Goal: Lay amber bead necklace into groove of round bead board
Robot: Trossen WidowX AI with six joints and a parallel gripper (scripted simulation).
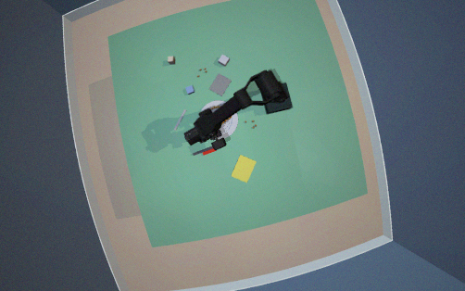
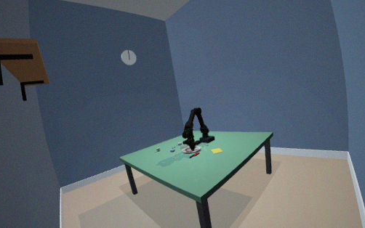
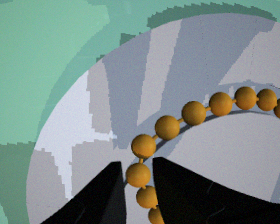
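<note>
Now: the round grey bead board 6 cm to the right of my gripper tip, 2 cm behind it and 1 cm below it. Also, from my gripper tip: yellow pad (20 cm to the left, 14 cm behind, 1 cm below); grey rod (18 cm ahead, 7 cm to the right, 1 cm below); red-handled tool (10 cm to the left, 5 cm ahead, 1 cm below).
</note>
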